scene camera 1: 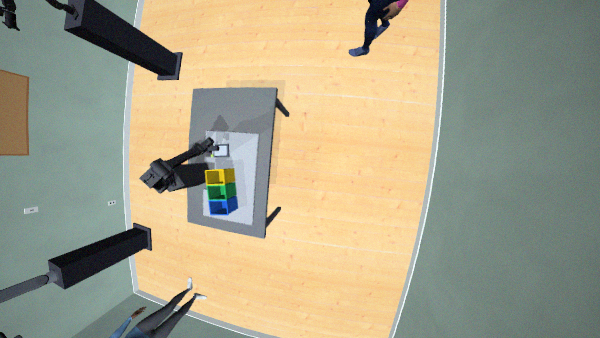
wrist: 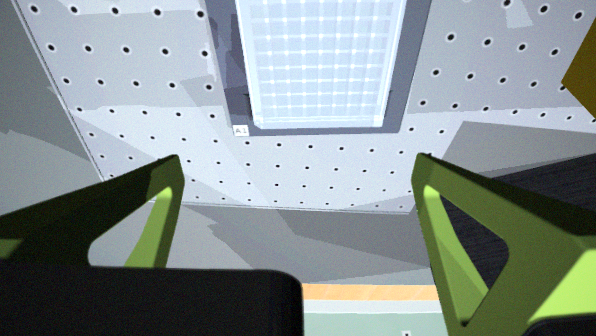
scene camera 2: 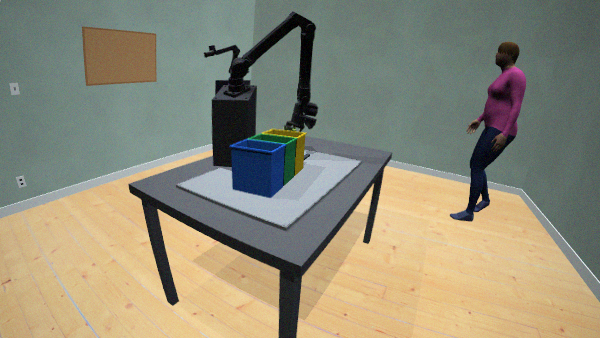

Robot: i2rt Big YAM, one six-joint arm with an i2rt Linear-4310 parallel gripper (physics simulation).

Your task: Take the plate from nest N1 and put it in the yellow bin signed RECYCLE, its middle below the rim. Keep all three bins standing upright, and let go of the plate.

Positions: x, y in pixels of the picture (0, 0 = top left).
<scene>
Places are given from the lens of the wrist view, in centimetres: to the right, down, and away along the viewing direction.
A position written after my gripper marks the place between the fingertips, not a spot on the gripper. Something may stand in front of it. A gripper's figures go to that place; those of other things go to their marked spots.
my gripper (wrist: 297, 166): 0, 0, 13
gridded plate (wrist: 304, 71): 0, -5, 18
</scene>
